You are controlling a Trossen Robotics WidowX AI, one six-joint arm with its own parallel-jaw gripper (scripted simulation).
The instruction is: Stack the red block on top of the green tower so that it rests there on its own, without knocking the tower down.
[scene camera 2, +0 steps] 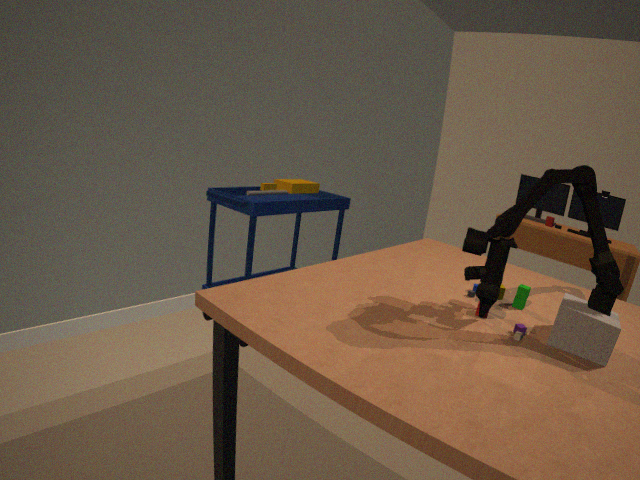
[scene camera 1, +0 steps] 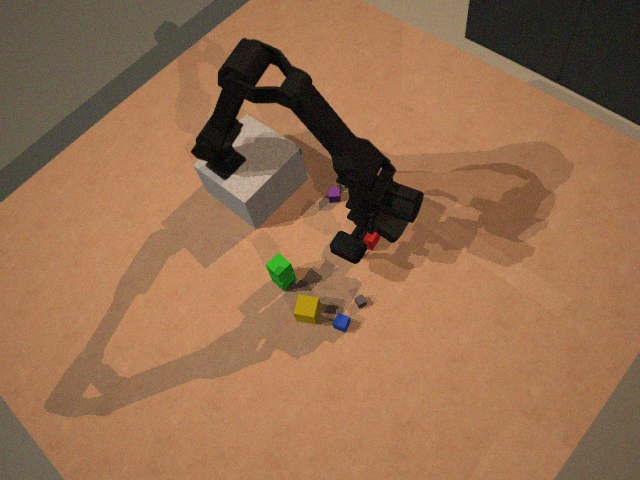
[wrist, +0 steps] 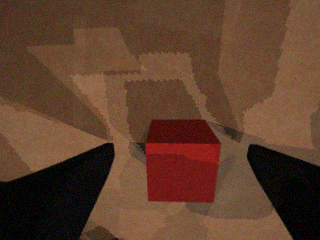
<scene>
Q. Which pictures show the gripper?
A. Scene camera 2, scene camera 1 and the wrist view: all of them.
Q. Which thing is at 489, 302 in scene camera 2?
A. The gripper.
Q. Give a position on a red block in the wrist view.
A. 182, 155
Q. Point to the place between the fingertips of the gripper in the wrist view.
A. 179, 150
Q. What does the gripper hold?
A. Nothing.
</scene>
